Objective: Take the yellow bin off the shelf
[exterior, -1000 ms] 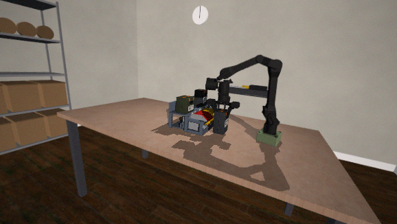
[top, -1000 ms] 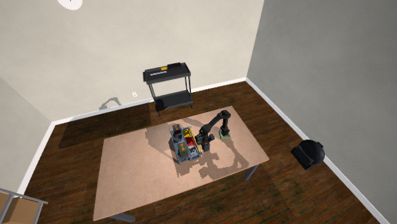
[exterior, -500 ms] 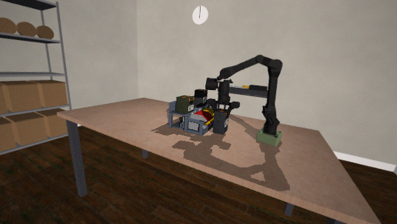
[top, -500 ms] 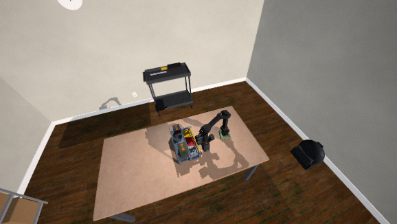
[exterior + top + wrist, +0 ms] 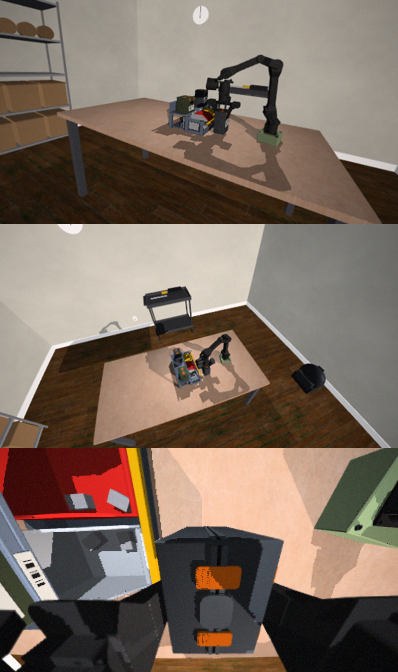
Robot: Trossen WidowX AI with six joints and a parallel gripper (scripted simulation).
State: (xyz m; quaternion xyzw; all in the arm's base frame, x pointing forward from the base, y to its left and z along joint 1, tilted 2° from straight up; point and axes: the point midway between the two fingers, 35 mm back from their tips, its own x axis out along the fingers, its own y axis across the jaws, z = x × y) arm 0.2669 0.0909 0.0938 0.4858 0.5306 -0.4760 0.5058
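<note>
The black box is 60 mm below my hand. From my hand the other things lie so: yellow bar: 110 mm to the right, 80 mm below, 80 mm ahead; then red bin: 170 mm ahead, 100 mm to the right, 100 mm below; then grey bin: 160 mm ahead, 100 mm below, 10 mm to the left.
</note>
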